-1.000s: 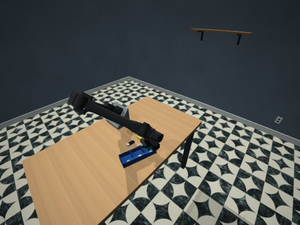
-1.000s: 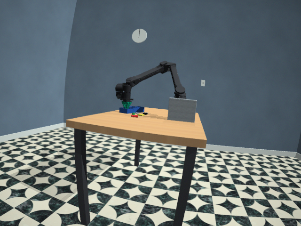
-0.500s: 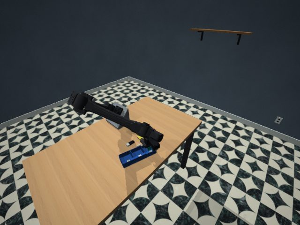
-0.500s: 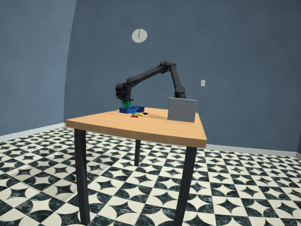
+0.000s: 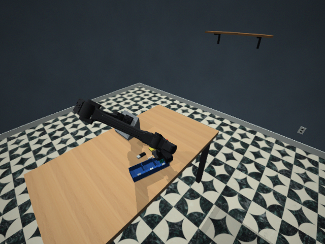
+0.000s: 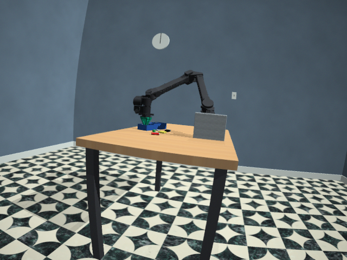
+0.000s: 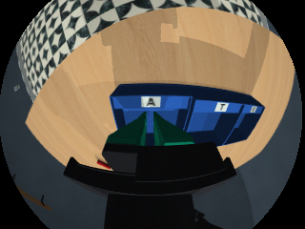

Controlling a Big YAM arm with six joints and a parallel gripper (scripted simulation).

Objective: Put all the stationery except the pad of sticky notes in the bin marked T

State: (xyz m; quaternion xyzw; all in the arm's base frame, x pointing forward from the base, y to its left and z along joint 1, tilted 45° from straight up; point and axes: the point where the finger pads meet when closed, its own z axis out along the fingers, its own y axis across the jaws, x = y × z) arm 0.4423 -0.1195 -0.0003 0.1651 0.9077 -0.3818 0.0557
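Now: hand 150 mm to the right of the white object, 130 mm past it and 20 mm above it. Round my hand: blue bin 80 mm to the right, 30 mm behind; small green item 90 mm behind, 70 mm to the left, 20 mm below; sticky notes 140 mm behind, 70 mm to the left, 20 mm below.
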